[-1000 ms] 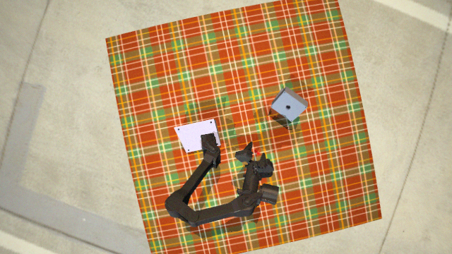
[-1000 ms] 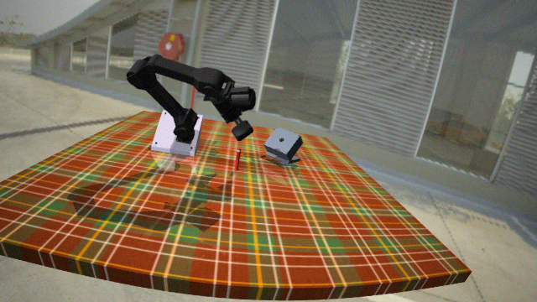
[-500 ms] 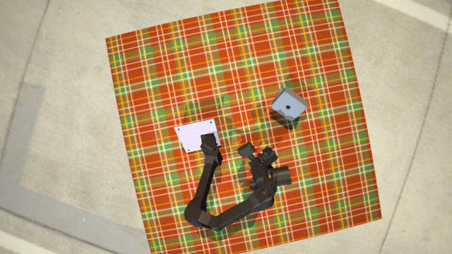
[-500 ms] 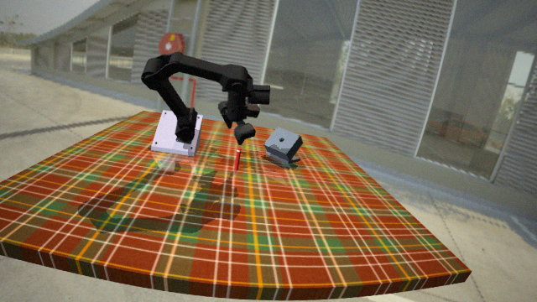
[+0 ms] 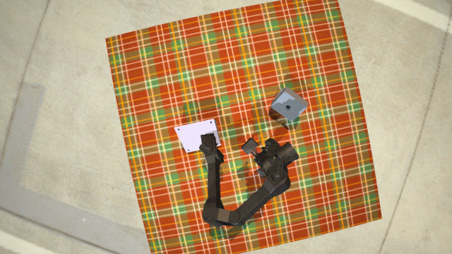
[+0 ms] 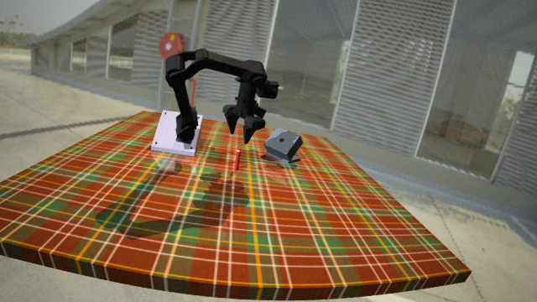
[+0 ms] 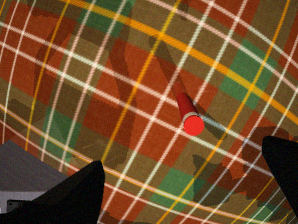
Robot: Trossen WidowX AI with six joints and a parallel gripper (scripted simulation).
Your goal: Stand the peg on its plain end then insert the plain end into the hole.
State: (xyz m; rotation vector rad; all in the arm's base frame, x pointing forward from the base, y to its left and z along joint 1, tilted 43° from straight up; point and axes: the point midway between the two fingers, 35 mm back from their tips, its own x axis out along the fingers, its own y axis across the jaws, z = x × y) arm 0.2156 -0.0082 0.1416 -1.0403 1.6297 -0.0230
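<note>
Now: the red peg 60 mm below my gripper tip and 10 mm ahead of it. Round my gripper tip: grey sloped panel 210 mm to the left, 190 mm ahead, 50 mm below.
</note>
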